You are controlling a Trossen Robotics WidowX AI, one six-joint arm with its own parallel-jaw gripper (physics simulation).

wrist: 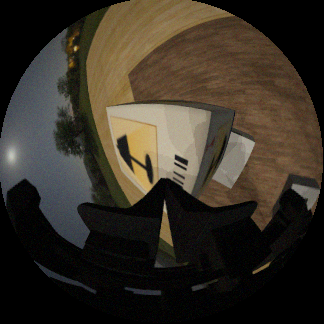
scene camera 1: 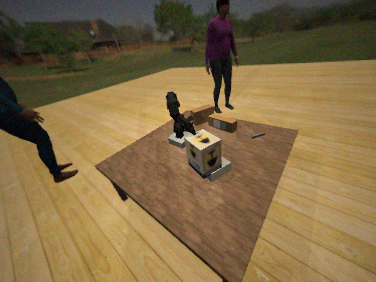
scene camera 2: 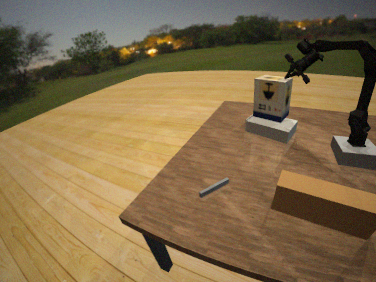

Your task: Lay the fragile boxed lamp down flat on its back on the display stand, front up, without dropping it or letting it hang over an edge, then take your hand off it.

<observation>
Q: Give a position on a white display stand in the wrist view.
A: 239, 145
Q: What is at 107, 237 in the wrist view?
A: The gripper.
</observation>
